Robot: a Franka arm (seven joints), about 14 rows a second.
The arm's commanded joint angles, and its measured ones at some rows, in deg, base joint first. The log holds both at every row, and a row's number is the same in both.
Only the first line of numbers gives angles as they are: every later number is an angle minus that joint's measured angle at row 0.
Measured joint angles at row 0: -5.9, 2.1, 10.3, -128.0, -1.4, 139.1, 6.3
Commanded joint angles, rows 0 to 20: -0.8, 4.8, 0.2, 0.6, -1.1, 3.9, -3.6; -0.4, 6.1, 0.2, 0.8, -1.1, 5.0, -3.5; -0.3, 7.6, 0.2, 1.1, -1.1, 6.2, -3.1; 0.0, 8.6, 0.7, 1.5, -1.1, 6.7, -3.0; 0.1, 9.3, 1.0, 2.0, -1.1, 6.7, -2.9; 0.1, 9.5, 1.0, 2.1, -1.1, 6.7, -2.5; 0.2, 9.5, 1.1, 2.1, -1.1, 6.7, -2.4; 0.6, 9.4, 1.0, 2.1, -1.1, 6.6, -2.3; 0.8, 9.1, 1.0, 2.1, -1.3, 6.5, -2.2; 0.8, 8.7, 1.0, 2.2, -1.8, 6.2, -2.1; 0.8, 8.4, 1.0, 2.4, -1.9, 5.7, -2.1; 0.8, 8.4, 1.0, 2.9, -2.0, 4.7, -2.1; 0.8, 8.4, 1.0, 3.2, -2.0, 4.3, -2.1; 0.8, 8.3, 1.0, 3.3, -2.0, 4.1, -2.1; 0.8, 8.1, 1.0, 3.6, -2.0, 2.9, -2.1; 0.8, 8.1, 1.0, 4.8, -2.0, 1.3, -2.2; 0.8, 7.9, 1.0, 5.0, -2.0, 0.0, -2.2; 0.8, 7.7, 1.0, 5.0, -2.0, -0.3, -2.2; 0.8, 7.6, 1.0, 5.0, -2.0, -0.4, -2.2; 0.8, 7.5, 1.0, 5.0, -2.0, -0.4, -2.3; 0.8, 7.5, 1.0, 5.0, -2.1, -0.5, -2.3
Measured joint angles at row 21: 0.5, 8.4, 1.2, 4.7, -1.0, 1.0, -2.3
